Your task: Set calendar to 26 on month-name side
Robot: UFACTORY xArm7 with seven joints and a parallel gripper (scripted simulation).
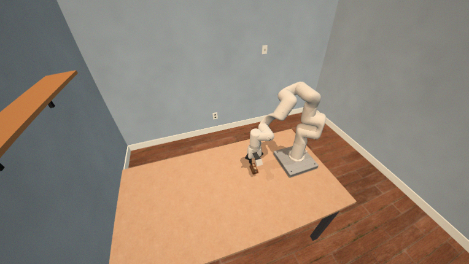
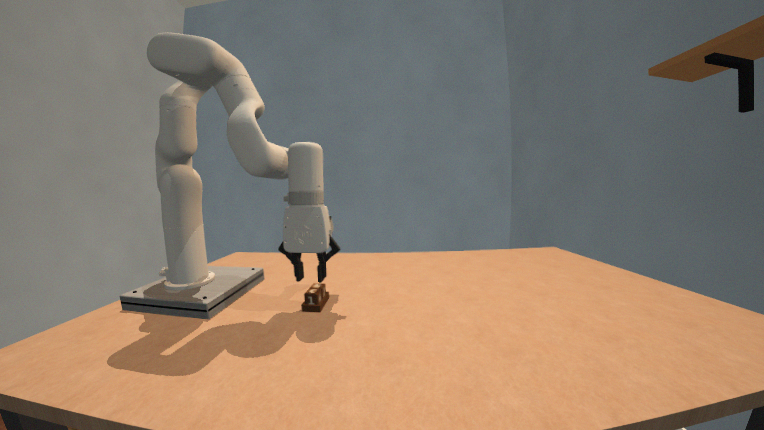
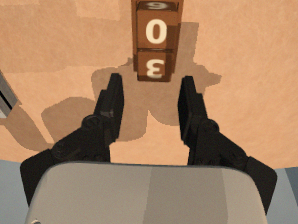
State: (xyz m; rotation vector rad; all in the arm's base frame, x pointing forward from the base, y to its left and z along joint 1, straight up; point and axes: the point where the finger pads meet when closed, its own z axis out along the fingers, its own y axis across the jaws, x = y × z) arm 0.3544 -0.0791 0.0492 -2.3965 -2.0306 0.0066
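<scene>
The brown cube lies 6 cm below my hand, 3 cm to the left of it and 1 cm ahead of it. Round my hand: brown tray 8 cm below, 2 cm to the left.
</scene>
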